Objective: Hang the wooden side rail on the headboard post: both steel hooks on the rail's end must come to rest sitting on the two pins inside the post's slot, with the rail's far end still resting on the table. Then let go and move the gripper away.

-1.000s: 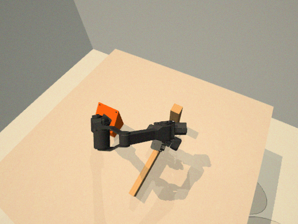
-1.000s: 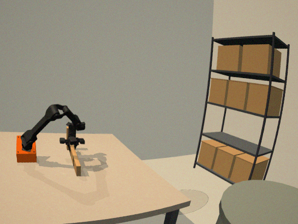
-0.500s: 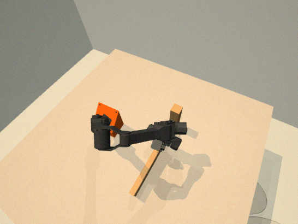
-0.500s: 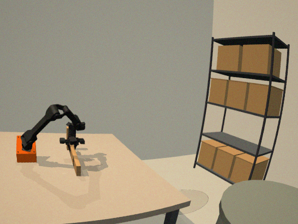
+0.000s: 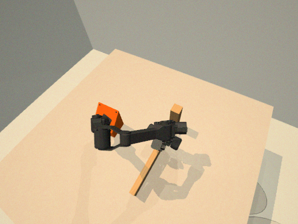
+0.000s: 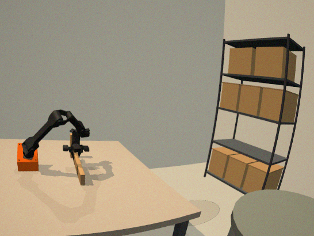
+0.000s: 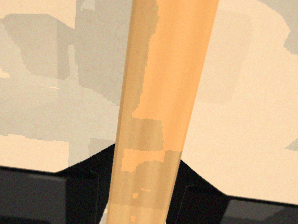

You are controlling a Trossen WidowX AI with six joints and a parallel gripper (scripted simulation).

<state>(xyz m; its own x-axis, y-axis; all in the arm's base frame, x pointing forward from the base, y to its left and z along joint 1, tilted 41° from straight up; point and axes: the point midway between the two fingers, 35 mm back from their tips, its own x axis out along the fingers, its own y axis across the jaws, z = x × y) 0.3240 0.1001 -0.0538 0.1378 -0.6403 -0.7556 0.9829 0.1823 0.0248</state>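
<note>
Right now my gripper tip is 15 cm to the right of the headboard post, 4 cm below it and 2 cm past it.
</note>
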